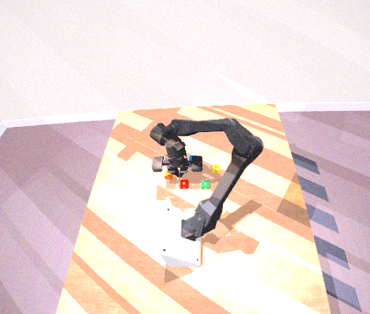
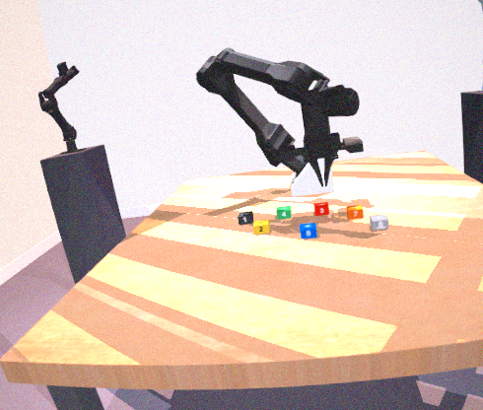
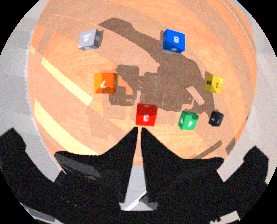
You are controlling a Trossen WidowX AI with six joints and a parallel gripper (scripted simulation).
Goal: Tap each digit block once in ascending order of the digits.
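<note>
My gripper tip is 50 mm above the red block and 10 mm to the left of it. Also, from my gripper tip: orange block: 60 mm to the left, 50 mm below, 50 mm ahead; green block: 100 mm to the right, 50 mm below, 10 mm behind; blue block: 130 mm ahead, 50 mm to the right, 50 mm below.
</note>
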